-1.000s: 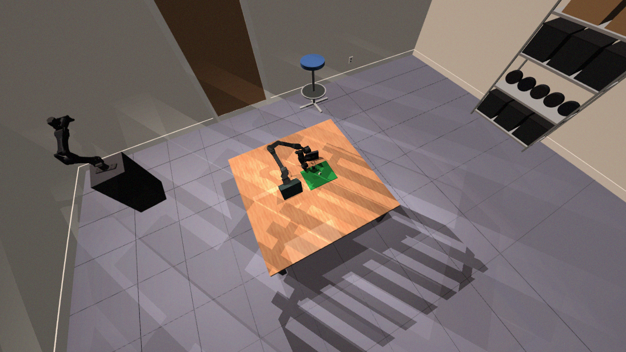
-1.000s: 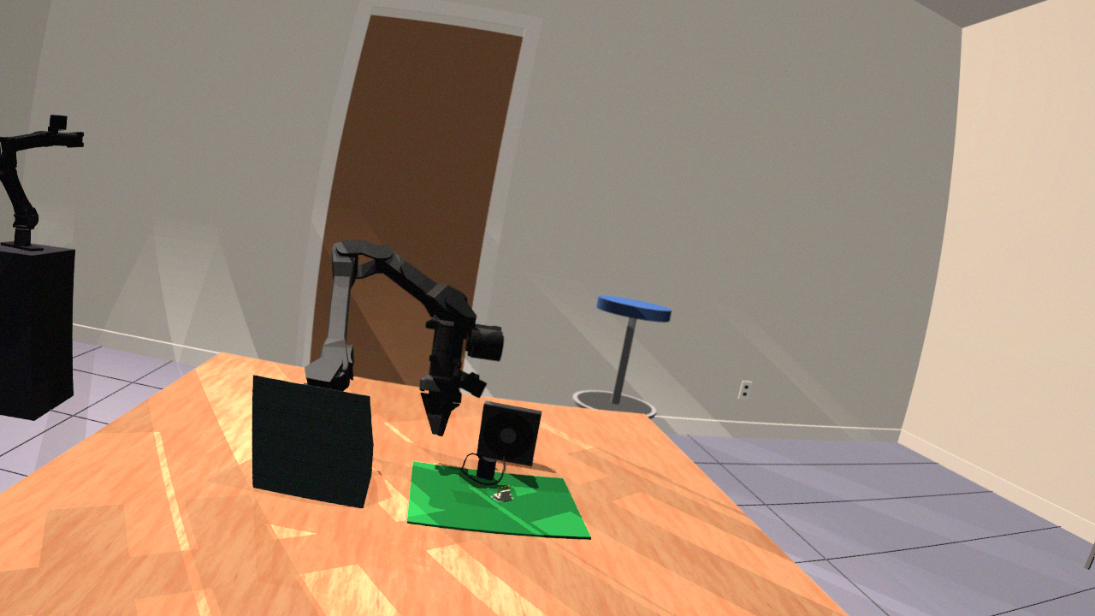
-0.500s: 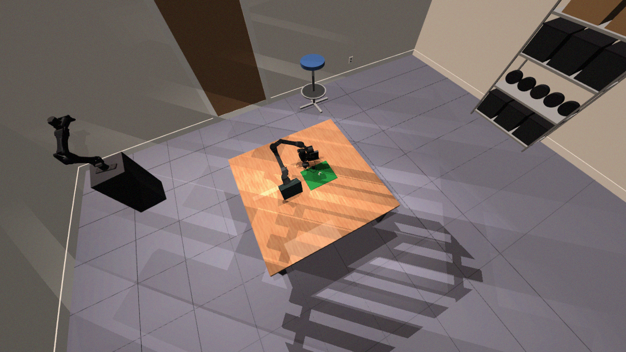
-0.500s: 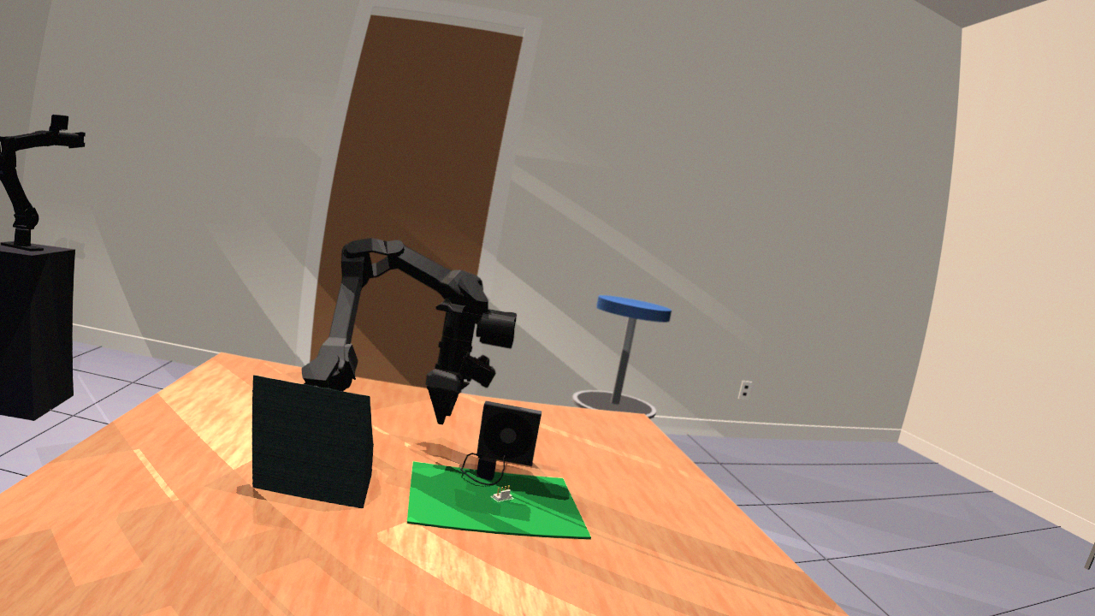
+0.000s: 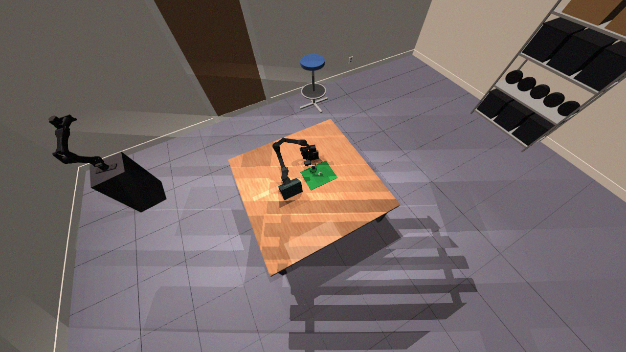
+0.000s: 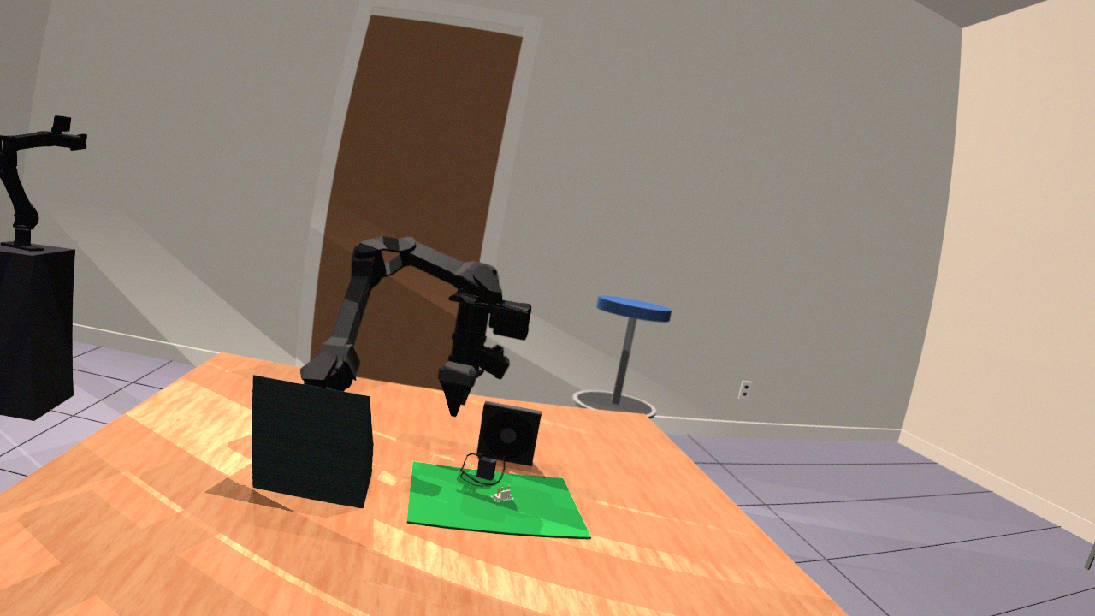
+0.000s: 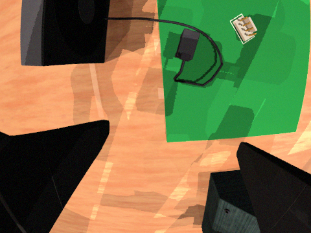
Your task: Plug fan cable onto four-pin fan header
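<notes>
Right now my gripper tip is 60 mm short of the dark fan plug, 30 mm to the left of it and 100 mm above it. Also, from my gripper tip: four-pin header: 80 mm ahead, 120 mm to the right, 130 mm below; then green board: 60 mm ahead, 120 mm to the right, 140 mm below; then black fan: 120 mm ahead, 70 mm to the left, 70 mm below.
</notes>
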